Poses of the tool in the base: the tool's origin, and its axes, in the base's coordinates. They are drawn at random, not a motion.
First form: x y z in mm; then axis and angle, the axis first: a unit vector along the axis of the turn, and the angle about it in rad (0 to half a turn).
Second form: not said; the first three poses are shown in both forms.
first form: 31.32 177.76 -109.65 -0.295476 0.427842 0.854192 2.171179
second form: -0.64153 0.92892 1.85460 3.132 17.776 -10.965
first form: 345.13 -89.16 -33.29 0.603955 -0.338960 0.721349 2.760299
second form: 1.66710 -0.93563 1.99114 34.513 -8.916 -3.329
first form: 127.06 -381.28 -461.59 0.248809 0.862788 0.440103 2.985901
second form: 0.74292 2.57620 1.31410 12.706 -38.128 -46.159
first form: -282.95 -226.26 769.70 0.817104 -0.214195 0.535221 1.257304
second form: 1.02735 -0.26931 0.67294 -28.295 -22.626 76.970
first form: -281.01 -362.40 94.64 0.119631 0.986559 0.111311 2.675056
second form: 0.32002 2.63910 0.29776 -28.101 -36.240 9.464
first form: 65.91 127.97 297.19 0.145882 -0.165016 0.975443 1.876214
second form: 0.27371 -0.30961 1.83014 6.591 12.797 29.719
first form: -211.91 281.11 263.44 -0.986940 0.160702 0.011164 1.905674
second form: -1.88079 0.30625 0.02127 -21.191 28.111 26.344
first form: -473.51 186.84 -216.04 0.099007 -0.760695 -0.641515 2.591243
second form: 0.25655 -1.97114 -1.66232 -47.351 18.684 -21.604
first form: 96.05 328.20 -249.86 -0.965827 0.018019 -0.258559 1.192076
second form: -1.15134 0.02148 -0.30822 9.605 32.820 -24.986
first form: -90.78 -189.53 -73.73 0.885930 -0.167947 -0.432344 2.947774
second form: 2.61152 -0.49507 -1.27445 -9.078 -18.953 -7.373
